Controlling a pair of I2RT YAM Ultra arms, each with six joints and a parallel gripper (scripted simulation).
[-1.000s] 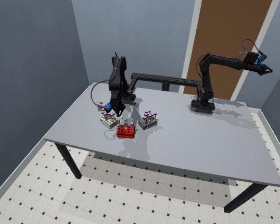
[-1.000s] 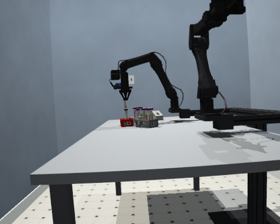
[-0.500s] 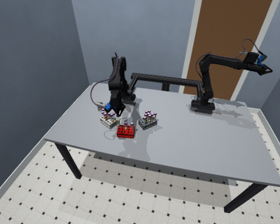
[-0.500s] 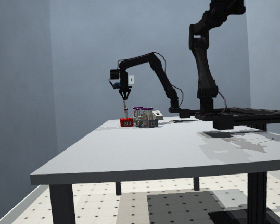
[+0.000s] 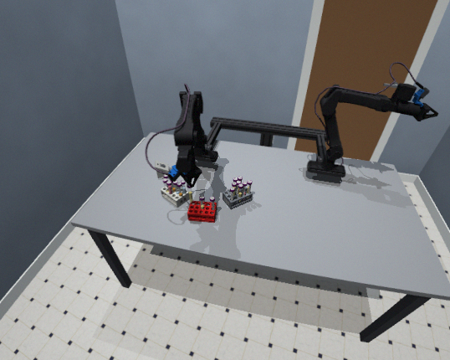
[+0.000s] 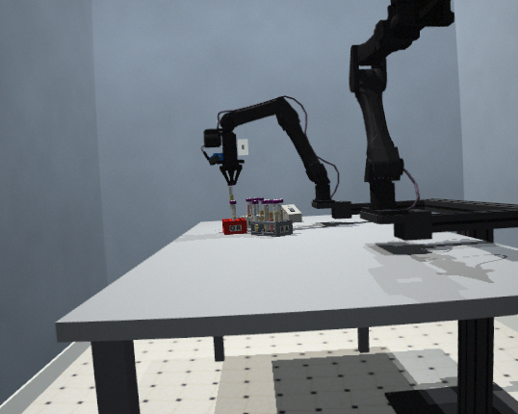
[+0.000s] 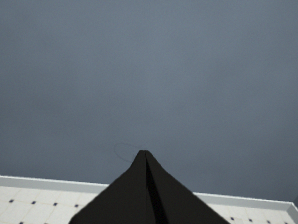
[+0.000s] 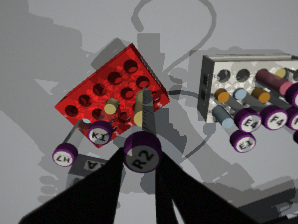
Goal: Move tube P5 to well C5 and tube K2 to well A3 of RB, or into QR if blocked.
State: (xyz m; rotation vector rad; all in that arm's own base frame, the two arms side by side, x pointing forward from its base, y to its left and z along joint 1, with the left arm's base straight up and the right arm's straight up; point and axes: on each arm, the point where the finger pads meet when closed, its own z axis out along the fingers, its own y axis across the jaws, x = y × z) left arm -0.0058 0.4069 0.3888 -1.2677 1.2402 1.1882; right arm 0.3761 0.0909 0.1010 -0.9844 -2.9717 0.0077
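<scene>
The red rack QR is 17 cm below my right hand and 4 cm to the left of it. The rest, counted from my right hand: grey rack RA: 19 cm to the left, 17 cm below, 13 cm behind; pale box: 27 cm behind, 26 cm to the right, 15 cm below; white rack RB: 17 cm below, 13 cm to the right, 9 cm behind.
</scene>
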